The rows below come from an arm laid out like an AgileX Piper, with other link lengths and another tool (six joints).
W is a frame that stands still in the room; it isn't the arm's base.
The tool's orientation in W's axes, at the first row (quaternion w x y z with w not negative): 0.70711 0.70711 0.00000 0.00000
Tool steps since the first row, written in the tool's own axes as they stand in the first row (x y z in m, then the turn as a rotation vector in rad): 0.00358 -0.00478 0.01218 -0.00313 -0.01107 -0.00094; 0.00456 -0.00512 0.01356 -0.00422 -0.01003 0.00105; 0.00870 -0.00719 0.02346 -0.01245 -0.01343 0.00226; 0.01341 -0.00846 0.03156 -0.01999 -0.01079 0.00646; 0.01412 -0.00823 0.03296 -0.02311 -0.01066 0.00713; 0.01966 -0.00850 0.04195 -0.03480 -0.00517 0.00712; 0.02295 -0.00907 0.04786 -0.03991 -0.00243 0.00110; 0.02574 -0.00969 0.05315 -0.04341 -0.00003 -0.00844
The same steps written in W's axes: 0.00358 -0.01218 -0.00478 -0.00313 0.00094 -0.01107; 0.00456 -0.01356 -0.00512 -0.00422 -0.00105 -0.01003; 0.00870 -0.02346 -0.00719 -0.01245 -0.00226 -0.01343; 0.01341 -0.03156 -0.00846 -0.01999 -0.00646 -0.01079; 0.01412 -0.03296 -0.00823 -0.02311 -0.00713 -0.01066; 0.01966 -0.04195 -0.00850 -0.03480 -0.00712 -0.00517; 0.02295 -0.04786 -0.00907 -0.03991 -0.00110 -0.00243; 0.02574 -0.05315 -0.00969 -0.04341 0.00844 -0.00003
